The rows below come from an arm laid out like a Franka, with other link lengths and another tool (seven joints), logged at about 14 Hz.
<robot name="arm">
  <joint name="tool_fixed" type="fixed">
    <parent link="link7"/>
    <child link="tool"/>
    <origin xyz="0.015 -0.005 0.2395" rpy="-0.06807 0 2.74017"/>
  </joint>
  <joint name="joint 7" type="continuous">
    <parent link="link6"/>
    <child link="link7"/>
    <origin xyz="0.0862 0 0" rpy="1.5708 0 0"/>
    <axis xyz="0 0 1"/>
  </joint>
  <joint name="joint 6" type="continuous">
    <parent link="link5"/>
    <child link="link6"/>
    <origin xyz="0 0 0" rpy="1.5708 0 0"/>
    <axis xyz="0 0 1"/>
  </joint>
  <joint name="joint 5" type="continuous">
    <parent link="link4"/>
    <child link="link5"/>
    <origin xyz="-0.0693 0.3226 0" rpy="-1.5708 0 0"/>
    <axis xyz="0 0 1"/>
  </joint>
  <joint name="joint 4" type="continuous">
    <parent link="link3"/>
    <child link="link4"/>
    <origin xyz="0.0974 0 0" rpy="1.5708 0 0"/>
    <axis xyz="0 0 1"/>
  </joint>
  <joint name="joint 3" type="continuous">
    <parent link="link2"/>
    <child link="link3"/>
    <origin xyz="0 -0.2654 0" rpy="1.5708 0 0"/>
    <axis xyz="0 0 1"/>
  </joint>
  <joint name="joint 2" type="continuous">
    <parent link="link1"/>
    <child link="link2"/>
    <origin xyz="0 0 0" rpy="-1.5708 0 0"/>
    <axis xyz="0 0 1"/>
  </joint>
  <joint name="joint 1" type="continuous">
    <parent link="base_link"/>
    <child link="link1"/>
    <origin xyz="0 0 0.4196" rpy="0 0 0"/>
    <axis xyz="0 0 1"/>
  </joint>
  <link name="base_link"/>
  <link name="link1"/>
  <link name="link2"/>
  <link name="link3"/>
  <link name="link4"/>
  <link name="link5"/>
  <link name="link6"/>
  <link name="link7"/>
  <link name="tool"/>
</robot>
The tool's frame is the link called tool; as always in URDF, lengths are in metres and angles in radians. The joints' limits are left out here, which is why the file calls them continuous.
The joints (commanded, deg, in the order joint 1, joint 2, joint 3, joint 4, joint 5, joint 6, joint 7), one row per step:
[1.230, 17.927, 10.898, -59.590, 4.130, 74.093, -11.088]
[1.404, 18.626, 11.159, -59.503, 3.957, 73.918, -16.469]
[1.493, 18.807, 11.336, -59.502, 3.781, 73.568, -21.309]
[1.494, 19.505, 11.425, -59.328, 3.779, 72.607, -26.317]
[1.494, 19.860, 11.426, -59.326, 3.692, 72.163, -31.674]
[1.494, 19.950, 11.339, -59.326, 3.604, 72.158, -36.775]
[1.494, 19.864, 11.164, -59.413, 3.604, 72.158, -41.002]
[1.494, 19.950, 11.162, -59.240, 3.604, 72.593, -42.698]
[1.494, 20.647, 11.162, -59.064, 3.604, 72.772, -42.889]
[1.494, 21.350, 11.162, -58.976, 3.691, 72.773, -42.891]
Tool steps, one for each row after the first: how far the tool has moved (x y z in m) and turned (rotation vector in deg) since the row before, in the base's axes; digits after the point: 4 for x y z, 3 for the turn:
[-0.0010, 0.0040, -0.0061, 0.344, 0.149, 5.729]
[-0.0026, 0.0021, -0.0020, 0.279, -0.041, 5.053]
[-0.0037, 0.0008, -0.0065, 0.406, 0.928, 5.144]
[-0.0024, 0.0000, -0.0037, 0.528, 0.218, 5.322]
[-0.0008, -0.0005, -0.0007, 0.604, -0.430, 4.926]
[-0.0010, -0.0010, 0.0003, 0.524, -0.417, 4.005]
[0.0019, 0.0005, 0.0009, 0.361, -0.671, 1.603]
[0.0023, 0.0002, -0.0052, 0.083, 0.333, 0.153]
[0.0013, 0.0004, -0.0060, 0.084, 0.632, 0.011]

